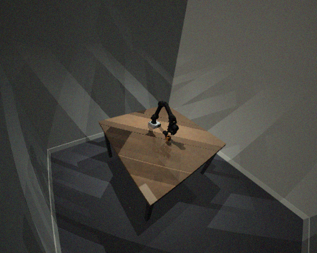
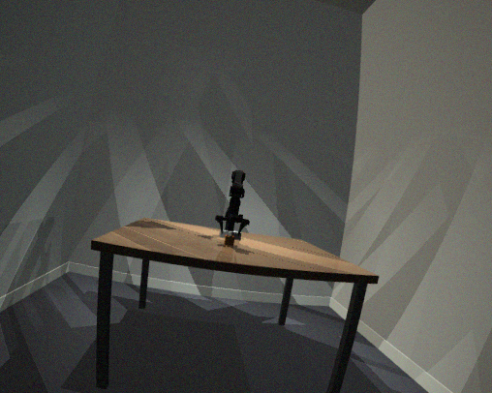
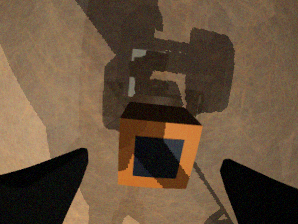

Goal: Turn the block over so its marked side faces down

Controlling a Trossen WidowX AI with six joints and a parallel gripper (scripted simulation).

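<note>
Right now the orange block is 2 cm below my gripper tip.
</note>
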